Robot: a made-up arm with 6 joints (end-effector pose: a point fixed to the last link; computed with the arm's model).
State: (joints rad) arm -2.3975 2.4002 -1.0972 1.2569 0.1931 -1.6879
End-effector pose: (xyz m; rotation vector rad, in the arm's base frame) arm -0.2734 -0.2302 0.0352 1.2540 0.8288 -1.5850
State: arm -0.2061 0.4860 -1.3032 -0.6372 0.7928 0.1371
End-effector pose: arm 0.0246 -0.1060 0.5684 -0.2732 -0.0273 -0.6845
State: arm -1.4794 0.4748 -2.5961 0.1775 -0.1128 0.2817
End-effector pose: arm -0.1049 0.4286 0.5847 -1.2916 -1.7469 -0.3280
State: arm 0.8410 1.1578 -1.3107 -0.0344 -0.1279 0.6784
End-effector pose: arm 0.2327 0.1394 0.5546 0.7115 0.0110 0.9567
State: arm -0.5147 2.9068 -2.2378 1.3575 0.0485 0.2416
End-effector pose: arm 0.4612 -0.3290 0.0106 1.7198 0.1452 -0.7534
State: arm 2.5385 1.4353 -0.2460 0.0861 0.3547 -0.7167
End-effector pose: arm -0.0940 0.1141 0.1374 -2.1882 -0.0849 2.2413
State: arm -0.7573 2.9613 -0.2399 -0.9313 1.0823 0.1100
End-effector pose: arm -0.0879 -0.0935 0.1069 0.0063 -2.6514 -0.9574
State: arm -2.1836 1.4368 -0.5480 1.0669 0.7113 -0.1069
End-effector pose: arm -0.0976 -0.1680 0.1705 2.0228 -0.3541 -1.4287
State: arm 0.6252 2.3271 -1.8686 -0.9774 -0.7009 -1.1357
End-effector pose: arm 0.3730 0.3490 0.3158 -1.7209 -1.1429 0.6037
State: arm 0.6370 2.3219 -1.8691 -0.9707 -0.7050 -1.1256
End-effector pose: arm 0.3683 0.3526 0.3198 -1.6988 -1.1517 0.6080
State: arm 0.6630 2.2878 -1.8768 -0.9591 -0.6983 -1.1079
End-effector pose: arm 0.3571 0.3589 0.3394 -1.6629 -1.1787 0.5885
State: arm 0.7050 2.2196 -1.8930 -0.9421 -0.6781 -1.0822
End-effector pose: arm 0.3369 0.3658 0.3771 -1.6080 -1.2255 0.5420
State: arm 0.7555 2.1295 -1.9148 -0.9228 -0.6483 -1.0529
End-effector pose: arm 0.3090 0.3689 0.4255 -1.5370 -1.2820 0.4792
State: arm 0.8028 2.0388 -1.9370 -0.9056 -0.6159 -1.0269
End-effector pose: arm 0.2794 0.3655 0.4726 -1.4640 -1.3334 0.4160
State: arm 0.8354 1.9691 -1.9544 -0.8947 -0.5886 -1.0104
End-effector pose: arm 0.2566 0.3583 0.5072 -1.4103 -1.3681 0.3653
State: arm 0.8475 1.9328 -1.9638 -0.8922 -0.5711 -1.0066
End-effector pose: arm 0.2463 0.3525 0.5242 -1.3919 -1.3822 0.3330
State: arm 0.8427 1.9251 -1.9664 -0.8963 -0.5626 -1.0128
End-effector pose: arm 0.2470 0.3499 0.5272 -1.4050 -1.3805 0.3159
